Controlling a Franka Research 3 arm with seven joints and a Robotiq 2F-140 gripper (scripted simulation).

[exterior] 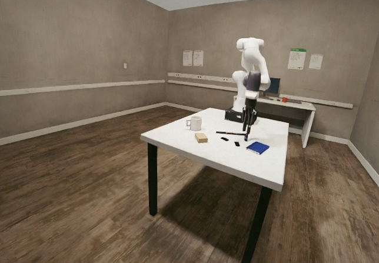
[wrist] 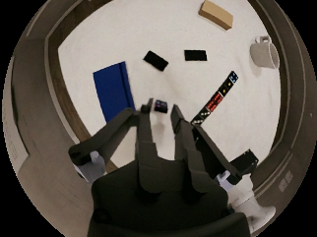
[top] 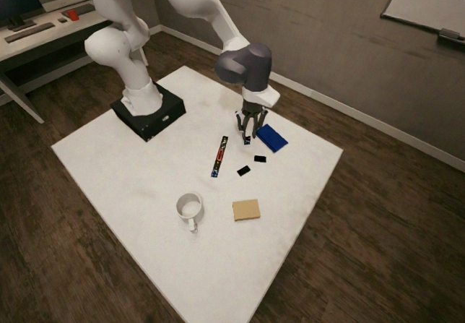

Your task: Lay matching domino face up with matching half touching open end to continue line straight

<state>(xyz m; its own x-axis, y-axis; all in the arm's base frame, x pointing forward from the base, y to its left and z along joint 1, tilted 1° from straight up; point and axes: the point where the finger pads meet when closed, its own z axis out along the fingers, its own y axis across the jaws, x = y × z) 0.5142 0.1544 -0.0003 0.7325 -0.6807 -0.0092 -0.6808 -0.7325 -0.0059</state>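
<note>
My gripper is now 7 cm above the domino, 1 cm to the right of it and 1 cm past it. From my hand the other things lie so: tan block 27 cm to the right, 17 cm ahead, 8 cm below; then white mug 40 cm to the right, 5 cm below, 1 cm ahead.
</note>
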